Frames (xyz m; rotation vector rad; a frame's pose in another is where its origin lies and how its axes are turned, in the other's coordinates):
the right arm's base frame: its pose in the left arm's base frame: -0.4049 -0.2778 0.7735 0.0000 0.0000 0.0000
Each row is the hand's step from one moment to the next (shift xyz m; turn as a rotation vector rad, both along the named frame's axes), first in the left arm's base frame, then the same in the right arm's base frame.
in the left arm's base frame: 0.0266 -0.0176 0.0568 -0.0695 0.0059 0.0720
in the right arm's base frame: 0.0266 -0.0176 0.0568 -0.0695 0.0059 0.0720
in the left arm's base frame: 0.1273 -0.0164 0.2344 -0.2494 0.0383 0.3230
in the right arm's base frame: 0.1273 -0.0164 0.2344 -0.2494 0.0383 0.3230
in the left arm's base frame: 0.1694 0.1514 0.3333 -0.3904 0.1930 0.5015
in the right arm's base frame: 0.1694 0.1514 0.3333 -0.3904 0.1930 0.5015
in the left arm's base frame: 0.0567 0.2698 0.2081 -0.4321 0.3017 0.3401
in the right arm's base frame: 0.0567 0.2698 0.2081 -0.4321 0.3017 0.3401
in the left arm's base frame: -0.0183 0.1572 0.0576 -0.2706 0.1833 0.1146
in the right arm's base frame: -0.0183 0.1572 0.0576 -0.2706 0.1833 0.1146
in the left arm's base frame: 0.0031 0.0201 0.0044 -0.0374 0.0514 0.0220
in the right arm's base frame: 0.0031 0.0201 0.0044 -0.0374 0.0514 0.0220
